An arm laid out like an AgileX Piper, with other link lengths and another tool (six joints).
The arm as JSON. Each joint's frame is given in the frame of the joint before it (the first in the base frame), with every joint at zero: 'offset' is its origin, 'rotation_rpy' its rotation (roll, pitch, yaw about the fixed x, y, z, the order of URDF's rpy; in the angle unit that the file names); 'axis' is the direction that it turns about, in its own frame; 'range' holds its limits. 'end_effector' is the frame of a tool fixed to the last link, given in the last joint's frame.
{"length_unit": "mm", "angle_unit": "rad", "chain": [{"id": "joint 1", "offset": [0.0, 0.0, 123.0], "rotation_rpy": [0.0, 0.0, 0.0], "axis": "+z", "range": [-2.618, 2.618]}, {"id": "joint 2", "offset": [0.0, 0.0, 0.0], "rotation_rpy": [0.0, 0.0, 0.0], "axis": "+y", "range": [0.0, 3.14]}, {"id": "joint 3", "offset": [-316.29, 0.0, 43.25], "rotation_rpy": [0.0, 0.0, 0.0], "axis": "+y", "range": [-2.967, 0.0]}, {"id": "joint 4", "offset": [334.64, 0.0, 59.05], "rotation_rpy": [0.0, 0.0, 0.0], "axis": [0.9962, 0.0, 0.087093], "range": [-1.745, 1.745]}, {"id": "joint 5", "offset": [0.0, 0.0, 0.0], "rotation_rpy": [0.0, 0.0, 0.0], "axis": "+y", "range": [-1.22, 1.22]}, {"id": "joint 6", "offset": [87.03, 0.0, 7.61], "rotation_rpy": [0.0, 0.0, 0.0], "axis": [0.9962, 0.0, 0.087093], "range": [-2.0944, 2.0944]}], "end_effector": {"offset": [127.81, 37.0, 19.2], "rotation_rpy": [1.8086, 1.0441, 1.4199]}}
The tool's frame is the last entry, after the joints.
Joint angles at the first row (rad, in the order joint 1, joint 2, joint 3, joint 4, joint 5, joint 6):
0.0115, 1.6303, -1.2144, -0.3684, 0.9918, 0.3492
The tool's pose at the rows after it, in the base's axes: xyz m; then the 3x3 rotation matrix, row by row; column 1 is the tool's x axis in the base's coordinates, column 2 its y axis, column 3 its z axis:
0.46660 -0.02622 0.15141; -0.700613 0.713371 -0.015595; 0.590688 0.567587 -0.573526; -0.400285 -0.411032 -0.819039
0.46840 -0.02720 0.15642; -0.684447 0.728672 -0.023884; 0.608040 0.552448 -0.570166; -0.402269 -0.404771 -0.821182
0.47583 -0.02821 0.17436; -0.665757 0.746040 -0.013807; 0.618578 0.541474 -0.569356; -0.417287 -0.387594 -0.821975
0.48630 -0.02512 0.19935; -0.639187 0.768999 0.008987; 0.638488 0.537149 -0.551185; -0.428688 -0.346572 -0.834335
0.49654 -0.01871 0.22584; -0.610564 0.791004 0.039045; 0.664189 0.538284 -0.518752; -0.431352 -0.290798 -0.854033
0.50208 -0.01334 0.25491; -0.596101 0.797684 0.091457; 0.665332 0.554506 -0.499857; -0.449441 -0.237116 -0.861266
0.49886 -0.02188 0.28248; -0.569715 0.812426 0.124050; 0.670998 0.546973 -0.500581; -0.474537 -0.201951 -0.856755
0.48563 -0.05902 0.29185; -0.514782 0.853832 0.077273; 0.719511 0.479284 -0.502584; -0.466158 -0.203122 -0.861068
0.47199 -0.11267 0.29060; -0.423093 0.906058 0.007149; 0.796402 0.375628 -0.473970; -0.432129 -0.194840 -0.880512
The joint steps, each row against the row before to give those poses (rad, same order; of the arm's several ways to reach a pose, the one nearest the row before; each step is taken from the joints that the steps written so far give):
0.0000, 0.0000, -0.0023, 0.0000, 0.0001, 0.0177
0.0000, 0.0006, -0.0149, 0.0000, 0.0152, 0.0195
0.0000, 0.0000, -0.0486, 0.0021, 0.0293, 0.0049
0.0000, 0.0000, -0.0669, 0.0243, 0.0301, 0.0007
0.0000, 0.0000, -0.0692, 0.0401, 0.0254, 0.0000
0.0000, -0.0166, -0.0517, 0.0287, 0.0099, -0.0212
-0.0193, -0.0318, -0.0306, 0.0072, 0.0157, -0.0163
-0.0779, -0.0250, -0.0021, 0.0087, 0.0335, -0.0039
-0.1279, -0.0025, 0.0000, 0.0391, 0.0172, -0.0048

